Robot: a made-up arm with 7 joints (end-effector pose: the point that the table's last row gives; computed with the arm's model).
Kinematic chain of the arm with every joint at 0, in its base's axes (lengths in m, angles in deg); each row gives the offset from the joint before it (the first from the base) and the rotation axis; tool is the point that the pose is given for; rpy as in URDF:
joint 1: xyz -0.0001 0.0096 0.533 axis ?
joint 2: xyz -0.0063 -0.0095 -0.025 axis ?
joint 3: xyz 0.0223 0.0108 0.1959 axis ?
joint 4: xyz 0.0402 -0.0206 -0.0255 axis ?
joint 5: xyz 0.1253 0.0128 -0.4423 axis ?
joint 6: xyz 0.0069 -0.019 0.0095 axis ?
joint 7: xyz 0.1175 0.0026 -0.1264 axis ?
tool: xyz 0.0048 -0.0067 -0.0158 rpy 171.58 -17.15 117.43
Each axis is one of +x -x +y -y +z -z.
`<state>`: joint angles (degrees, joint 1 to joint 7).
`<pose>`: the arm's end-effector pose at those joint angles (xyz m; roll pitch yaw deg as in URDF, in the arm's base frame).
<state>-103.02 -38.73 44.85 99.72 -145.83 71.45 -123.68</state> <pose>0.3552 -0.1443 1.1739 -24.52 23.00 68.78</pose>
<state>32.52 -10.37 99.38 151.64 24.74 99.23 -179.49</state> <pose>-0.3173 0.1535 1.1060 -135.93 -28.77 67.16</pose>
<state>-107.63 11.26 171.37 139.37 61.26 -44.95 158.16</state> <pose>0.1957 -0.0441 1.1699 -12.02 57.17 -26.74</pose>
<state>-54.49 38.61 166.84 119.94 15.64 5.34 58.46</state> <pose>0.1866 0.0216 1.2625 4.71 -7.71 -104.79</pose>
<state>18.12 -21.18 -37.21 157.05 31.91 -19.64 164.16</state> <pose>-0.2651 -0.1686 1.2034 -0.99 41.69 -116.56</pose>
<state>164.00 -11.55 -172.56 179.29 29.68 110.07 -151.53</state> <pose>0.1902 0.0328 1.1504 -129.43 -0.57 -84.82</pose>
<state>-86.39 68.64 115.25 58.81 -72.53 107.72 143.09</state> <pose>0.5299 0.0734 0.5463 154.69 -14.78 17.87</pose>
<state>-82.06 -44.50 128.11 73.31 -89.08 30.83 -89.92</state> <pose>0.4509 0.4682 0.3036 -83.09 -81.38 -105.98</pose>
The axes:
joint 1: +z
joint 2: +y
joint 3: +z
joint 4: -y
joint 5: -z
joint 6: +y
joint 7: -z

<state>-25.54 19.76 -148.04 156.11 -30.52 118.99 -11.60</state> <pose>-0.0481 -0.0007 1.1523 133.49 31.83 -75.49</pose>
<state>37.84 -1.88 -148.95 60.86 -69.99 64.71 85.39</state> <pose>-0.2894 -0.5248 0.4762 135.18 31.77 -48.03</pose>
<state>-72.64 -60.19 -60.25 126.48 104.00 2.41 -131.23</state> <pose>-0.5657 0.2985 0.9220 34.03 -5.52 -68.02</pose>
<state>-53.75 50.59 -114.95 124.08 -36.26 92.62 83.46</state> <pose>-0.1887 -0.3763 1.0330 73.99 -3.34 -118.82</pose>
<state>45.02 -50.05 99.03 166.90 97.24 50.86 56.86</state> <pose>-0.4907 -0.3789 1.0033 76.72 -51.24 -26.11</pose>
